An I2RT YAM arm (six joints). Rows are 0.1 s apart.
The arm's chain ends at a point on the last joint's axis. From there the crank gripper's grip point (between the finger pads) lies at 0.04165 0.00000 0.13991 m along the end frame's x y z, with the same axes.
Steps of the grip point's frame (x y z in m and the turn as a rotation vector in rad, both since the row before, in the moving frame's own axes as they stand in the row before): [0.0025, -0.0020, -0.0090, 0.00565, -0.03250, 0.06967]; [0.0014, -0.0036, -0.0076, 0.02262, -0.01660, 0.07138]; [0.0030, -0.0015, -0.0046, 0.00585, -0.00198, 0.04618]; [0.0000, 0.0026, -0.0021, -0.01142, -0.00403, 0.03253]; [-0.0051, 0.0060, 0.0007, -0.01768, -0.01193, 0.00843]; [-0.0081, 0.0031, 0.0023, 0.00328, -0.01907, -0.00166]
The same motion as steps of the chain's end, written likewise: [0.0071, -0.0039, -0.0103, 0.00565, -0.03250, 0.06967]; [0.0037, -0.0033, -0.0083, 0.02262, -0.01660, 0.07138]; [0.0033, -0.0026, -0.0047, 0.00585, -0.00198, 0.04618]; [0.0006, -0.0003, -0.0022, -0.01142, -0.00403, 0.03253]; [-0.0034, 0.0032, 0.0002, -0.01768, -0.01193, 0.00843]; [-0.0054, 0.0036, 0.0015, 0.00328, -0.01907, -0.00166]
